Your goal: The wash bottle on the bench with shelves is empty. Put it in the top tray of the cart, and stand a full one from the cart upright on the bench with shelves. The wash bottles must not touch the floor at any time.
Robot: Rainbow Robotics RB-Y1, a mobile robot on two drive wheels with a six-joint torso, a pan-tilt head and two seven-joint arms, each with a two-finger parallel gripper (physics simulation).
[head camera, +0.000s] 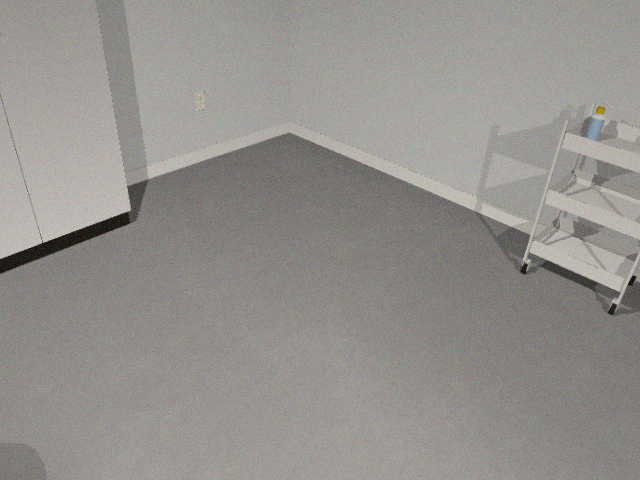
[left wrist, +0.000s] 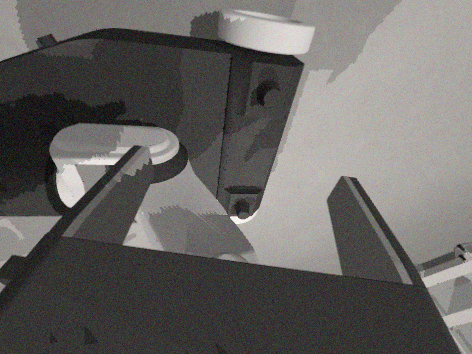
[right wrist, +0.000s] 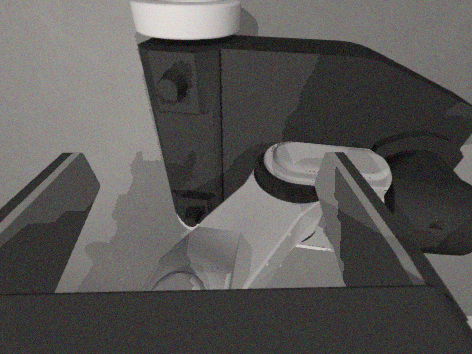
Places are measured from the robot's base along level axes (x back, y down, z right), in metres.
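Pixels of known places: left gripper, fingertip midpoint: (left wrist: 243, 174); right gripper, fingertip midpoint: (right wrist: 207, 169).
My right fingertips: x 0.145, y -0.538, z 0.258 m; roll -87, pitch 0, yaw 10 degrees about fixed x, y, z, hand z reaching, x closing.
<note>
Behind a point stands the place of what it marks.
A white three-tier cart (head camera: 584, 209) {x -1.819, y -0.435, z 1.063 m} stands at the right of the head view by the wall, its right part cut off. A wash bottle (head camera: 596, 127) {x -2.021, y -0.728, z 1.100 m} with a yellow cap and blue contents stands upright in its top tray. The bench with shelves and the bottle on it do not show in the head view. My left gripper (left wrist: 243, 174) {x 0.113, y -0.542, z -0.242 m} is open, with nothing between its fingers. My right gripper (right wrist: 207, 169) {x 0.145, y -0.538, z 0.258 m} is open, with nothing between its fingers. Both hang beside my own base, away from the cart.
A tall white cabinet (head camera: 62, 118) {x -1.936, y -0.654, z -1.197 m} stands at the left of the head view. A wall outlet (head camera: 200, 100) {x -2.998, y -0.403, z -0.879 m} is on the back wall. Grey floor (head camera: 310, 310) {x -1.557, y 0.000, z -0.072 m} lies between the cabinet and the cart. White rails show at the right edge of the left wrist view.
</note>
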